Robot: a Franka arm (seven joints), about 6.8 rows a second.
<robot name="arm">
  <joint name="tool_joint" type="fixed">
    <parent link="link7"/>
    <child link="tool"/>
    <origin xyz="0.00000 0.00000 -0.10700" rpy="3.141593 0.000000 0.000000"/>
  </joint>
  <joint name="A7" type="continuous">
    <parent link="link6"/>
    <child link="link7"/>
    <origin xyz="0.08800 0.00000 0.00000" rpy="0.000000 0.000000 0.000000"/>
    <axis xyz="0 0 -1"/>
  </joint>
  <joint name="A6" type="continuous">
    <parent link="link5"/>
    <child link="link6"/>
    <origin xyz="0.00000 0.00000 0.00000" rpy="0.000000 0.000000 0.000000"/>
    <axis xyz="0 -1 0"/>
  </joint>
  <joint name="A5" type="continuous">
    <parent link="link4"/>
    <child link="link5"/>
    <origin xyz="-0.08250 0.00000 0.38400" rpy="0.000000 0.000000 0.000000"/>
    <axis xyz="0 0 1"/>
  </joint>
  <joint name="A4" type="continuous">
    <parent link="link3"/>
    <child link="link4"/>
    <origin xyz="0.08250 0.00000 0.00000" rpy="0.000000 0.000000 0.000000"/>
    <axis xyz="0 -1 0"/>
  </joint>
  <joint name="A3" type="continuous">
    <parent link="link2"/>
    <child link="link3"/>
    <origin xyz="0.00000 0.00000 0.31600" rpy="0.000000 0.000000 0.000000"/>
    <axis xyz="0 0 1"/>
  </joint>
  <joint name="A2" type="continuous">
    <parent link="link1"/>
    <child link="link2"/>
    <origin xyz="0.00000 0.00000 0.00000" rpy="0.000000 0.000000 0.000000"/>
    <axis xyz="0 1 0"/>
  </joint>
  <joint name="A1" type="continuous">
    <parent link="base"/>
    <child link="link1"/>
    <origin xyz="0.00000 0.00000 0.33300" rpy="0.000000 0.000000 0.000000"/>
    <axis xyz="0 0 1"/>
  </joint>
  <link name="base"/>
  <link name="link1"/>
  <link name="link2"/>
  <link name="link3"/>
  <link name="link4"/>
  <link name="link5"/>
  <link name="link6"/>
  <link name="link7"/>
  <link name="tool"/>
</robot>
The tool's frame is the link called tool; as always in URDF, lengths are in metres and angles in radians. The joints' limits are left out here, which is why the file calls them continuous.
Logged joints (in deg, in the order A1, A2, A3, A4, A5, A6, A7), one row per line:
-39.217, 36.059, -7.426, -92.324, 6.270, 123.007, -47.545
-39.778, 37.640, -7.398, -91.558, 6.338, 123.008, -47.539
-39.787, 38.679, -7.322, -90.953, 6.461, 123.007, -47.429
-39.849, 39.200, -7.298, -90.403, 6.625, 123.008, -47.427
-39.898, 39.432, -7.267, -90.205, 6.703, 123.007, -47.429
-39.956, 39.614, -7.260, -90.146, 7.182, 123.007, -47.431
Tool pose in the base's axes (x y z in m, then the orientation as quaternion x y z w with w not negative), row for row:
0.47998, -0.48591, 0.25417, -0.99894, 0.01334, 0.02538, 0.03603
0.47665, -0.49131, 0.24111, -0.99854, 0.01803, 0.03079, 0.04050
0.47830, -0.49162, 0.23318, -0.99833, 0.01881, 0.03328, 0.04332
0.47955, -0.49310, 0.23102, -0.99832, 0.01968, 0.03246, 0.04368
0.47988, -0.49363, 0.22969, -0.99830, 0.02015, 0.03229, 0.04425
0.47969, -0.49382, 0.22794, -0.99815, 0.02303, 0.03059, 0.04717
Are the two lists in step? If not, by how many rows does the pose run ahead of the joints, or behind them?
They are in step.
